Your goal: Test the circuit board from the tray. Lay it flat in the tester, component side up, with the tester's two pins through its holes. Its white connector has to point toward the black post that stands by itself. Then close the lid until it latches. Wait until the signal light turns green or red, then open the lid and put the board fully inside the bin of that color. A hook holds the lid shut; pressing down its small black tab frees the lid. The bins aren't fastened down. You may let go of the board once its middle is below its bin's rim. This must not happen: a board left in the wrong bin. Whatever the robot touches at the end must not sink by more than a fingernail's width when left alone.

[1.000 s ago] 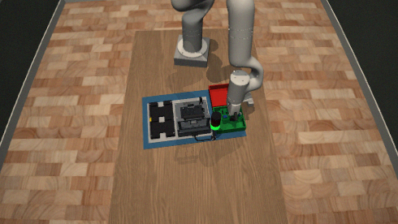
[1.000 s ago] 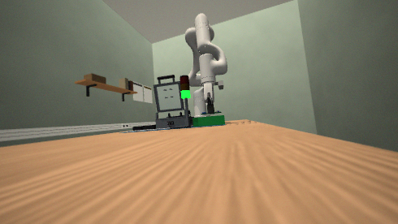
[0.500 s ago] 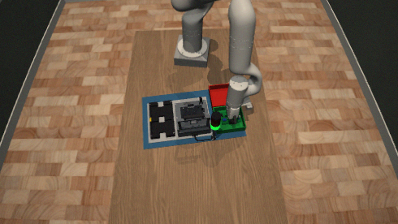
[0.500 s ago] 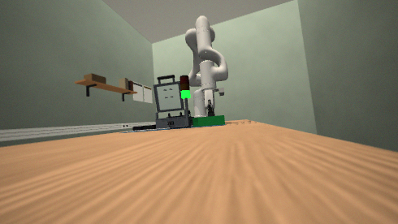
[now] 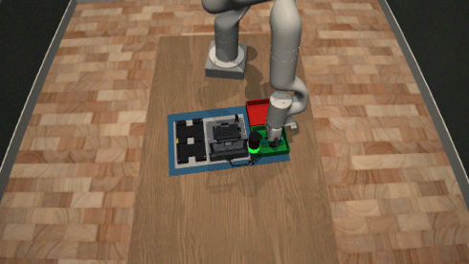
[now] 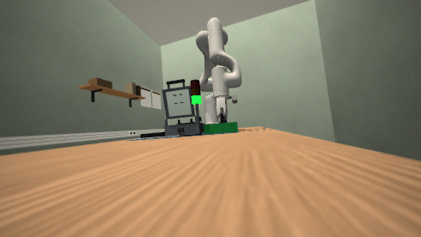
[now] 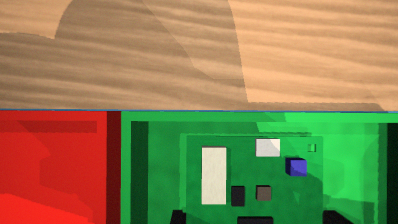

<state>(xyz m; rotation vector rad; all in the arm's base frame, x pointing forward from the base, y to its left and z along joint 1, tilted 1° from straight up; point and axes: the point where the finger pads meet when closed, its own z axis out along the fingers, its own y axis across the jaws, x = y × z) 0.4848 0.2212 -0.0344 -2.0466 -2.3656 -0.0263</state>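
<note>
The green circuit board is 1 cm below my hand. Round my hand: dark nest 21 cm to the right, 4 cm above; then red bin 14 cm behind, 3 cm to the right, 1 cm below; then green bin 1 cm to the right, 1 cm below, 1 cm ahead.
</note>
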